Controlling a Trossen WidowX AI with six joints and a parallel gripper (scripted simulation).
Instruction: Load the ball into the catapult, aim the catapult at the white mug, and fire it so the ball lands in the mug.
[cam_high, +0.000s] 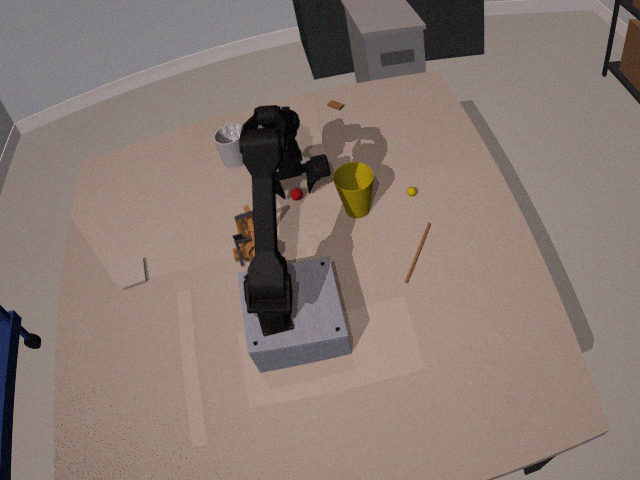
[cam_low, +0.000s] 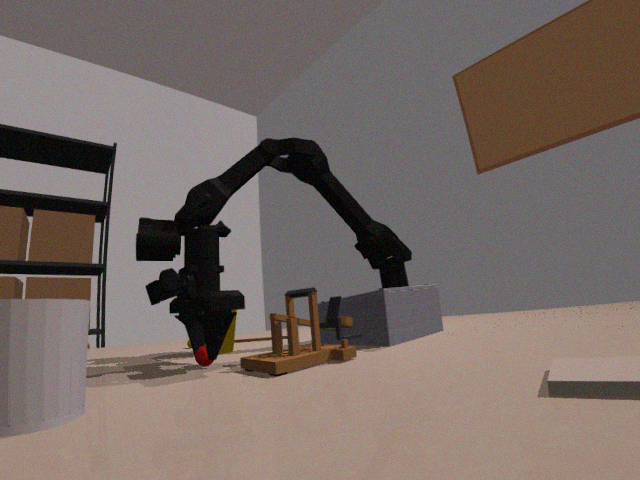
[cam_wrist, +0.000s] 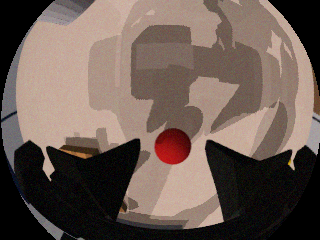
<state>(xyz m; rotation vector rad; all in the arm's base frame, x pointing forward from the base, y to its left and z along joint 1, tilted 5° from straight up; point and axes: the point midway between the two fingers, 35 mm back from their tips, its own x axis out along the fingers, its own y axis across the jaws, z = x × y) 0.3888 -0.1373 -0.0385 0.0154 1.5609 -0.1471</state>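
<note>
Now: gripper tip 150 mm to the right of the wooden catapult, 110 mm past it and 40 mm below it. Also, from my gripper tip: yellow cup 130 mm to the right, 100 mm behind, 20 mm above; white mug 230 mm ahead, 130 mm to the left, 20 mm above; red ball right at my gripper tip.
</note>
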